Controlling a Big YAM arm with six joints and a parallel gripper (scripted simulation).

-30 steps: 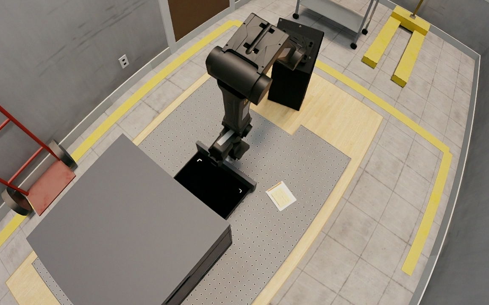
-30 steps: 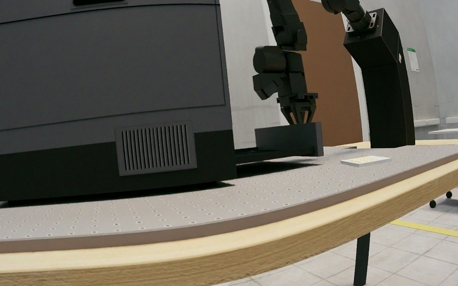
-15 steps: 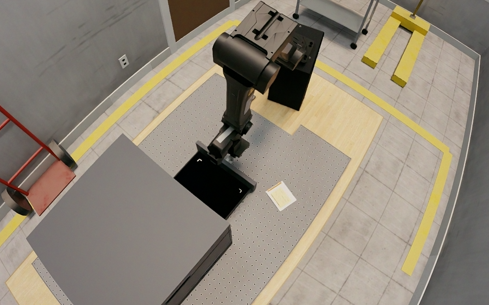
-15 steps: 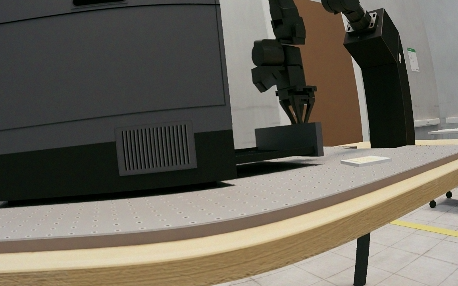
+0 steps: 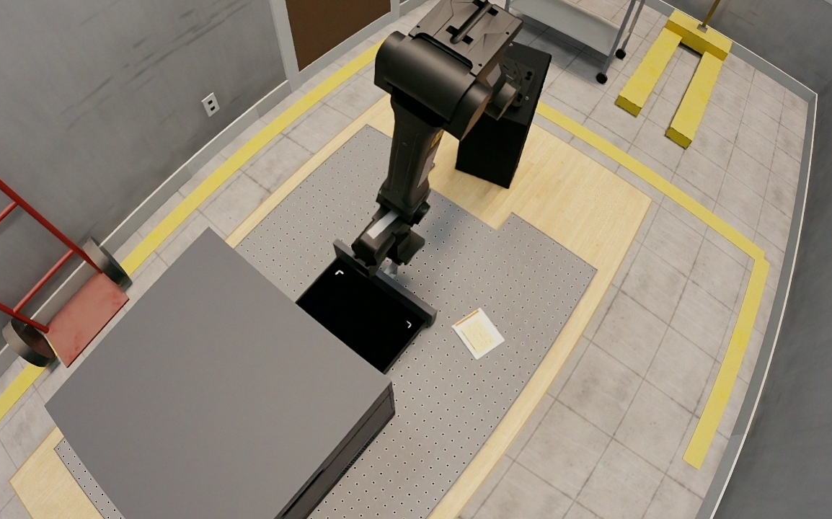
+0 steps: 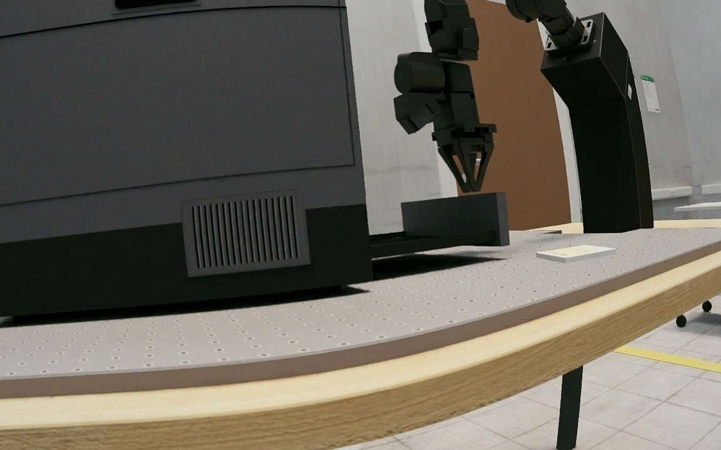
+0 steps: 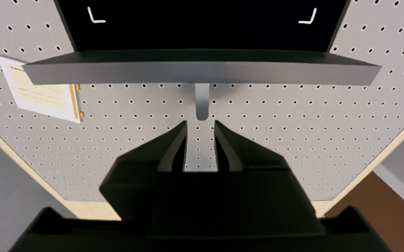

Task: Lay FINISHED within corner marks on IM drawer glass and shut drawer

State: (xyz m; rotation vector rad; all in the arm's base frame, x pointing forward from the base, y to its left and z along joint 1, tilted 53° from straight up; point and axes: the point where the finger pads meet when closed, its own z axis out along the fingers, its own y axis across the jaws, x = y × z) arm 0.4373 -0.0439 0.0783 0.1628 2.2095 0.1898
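My hand is 20 mm short of the finished cassette, 220 mm to the right of it and 100 mm above it. Round my hand: drawer (160 mm ahead, 20 mm to the right, 50 mm below).
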